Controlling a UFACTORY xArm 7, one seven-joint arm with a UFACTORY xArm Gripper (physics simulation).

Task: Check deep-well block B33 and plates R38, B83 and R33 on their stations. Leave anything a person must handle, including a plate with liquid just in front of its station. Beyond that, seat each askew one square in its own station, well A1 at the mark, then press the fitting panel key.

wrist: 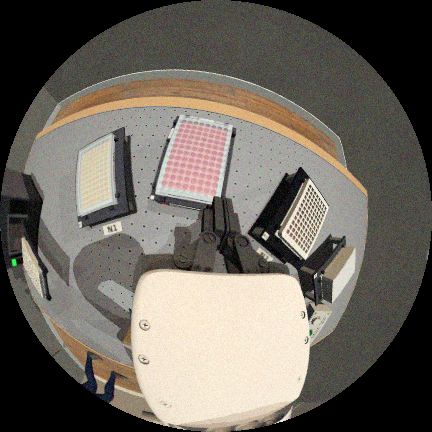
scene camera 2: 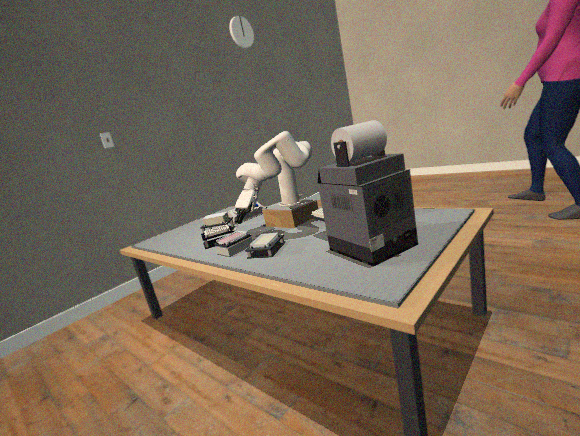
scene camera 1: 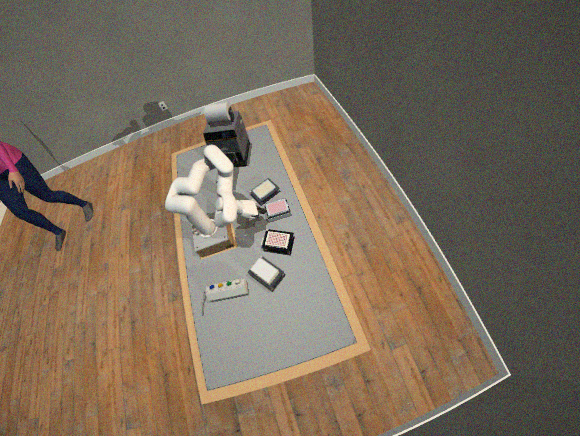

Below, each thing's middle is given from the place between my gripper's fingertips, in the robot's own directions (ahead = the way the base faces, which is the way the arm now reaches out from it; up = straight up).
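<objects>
My gripper's 5 cm above the dark plate with pink wells (wrist: 299,228), and it's 18 cm to the left of it and 1 cm short of it.
</objects>
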